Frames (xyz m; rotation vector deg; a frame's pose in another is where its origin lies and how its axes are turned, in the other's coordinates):
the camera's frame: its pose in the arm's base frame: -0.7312 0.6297 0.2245 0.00 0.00 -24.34
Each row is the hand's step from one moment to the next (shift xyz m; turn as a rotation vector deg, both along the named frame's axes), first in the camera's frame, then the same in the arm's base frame.
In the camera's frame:
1: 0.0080 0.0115 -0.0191 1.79 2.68 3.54
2: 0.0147 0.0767 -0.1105 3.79 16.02 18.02
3: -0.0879 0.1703 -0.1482 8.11 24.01 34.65
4: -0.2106 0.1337 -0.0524 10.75 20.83 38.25
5: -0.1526 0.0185 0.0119 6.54 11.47 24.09
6: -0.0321 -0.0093 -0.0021 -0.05 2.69 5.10
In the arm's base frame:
1: 0.0120 0.0072 -0.0191 2.74 1.70 3.54
2: 0.0450 0.0638 -0.1105 10.06 13.03 18.02
3: -0.0099 0.1914 -0.1482 17.28 18.53 34.65
4: -0.1368 0.2086 -0.0524 18.38 14.55 38.25
5: -0.1314 0.0797 0.0119 10.69 7.76 24.09
6: -0.0331 0.0048 -0.0021 1.06 2.47 5.10

